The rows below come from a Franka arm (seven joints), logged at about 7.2 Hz.
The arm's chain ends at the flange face. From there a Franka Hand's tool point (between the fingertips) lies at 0.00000 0.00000 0.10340 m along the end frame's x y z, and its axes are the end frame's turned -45 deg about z.
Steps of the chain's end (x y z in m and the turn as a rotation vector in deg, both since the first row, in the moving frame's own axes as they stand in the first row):
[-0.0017, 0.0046, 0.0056, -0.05, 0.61, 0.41]
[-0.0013, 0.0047, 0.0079, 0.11, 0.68, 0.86]
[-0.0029, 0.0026, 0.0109, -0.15, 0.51, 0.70]
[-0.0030, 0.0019, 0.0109, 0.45, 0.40, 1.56]
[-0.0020, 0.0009, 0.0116, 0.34, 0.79, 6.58]
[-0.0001, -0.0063, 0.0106, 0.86, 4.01, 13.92]
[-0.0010, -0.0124, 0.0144, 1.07, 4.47, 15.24]
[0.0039, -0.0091, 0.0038, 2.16, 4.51, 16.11]
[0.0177, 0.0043, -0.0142, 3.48, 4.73, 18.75]
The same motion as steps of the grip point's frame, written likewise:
[-0.0037, 0.0029, 0.0056, -0.47, 0.40, 0.41]
[-0.0032, 0.0031, 0.0079, -0.40, 0.56, 0.86]
[-0.0034, 0.0006, 0.0109, -0.47, 0.25, 0.70]
[-0.0024, -0.0008, 0.0109, 0.04, 0.60, 1.56]
[-0.0006, -0.0001, 0.0116, -0.32, 0.80, 6.58]
[0.0100, 0.0002, 0.0103, -2.23, 3.44, 13.92]
[0.0145, -0.0043, 0.0141, -2.40, 3.92, 15.24]
[0.0172, 0.0005, 0.0034, -1.66, 4.72, 16.11]
[0.0195, 0.0188, -0.0147, -0.88, 5.81, 18.75]

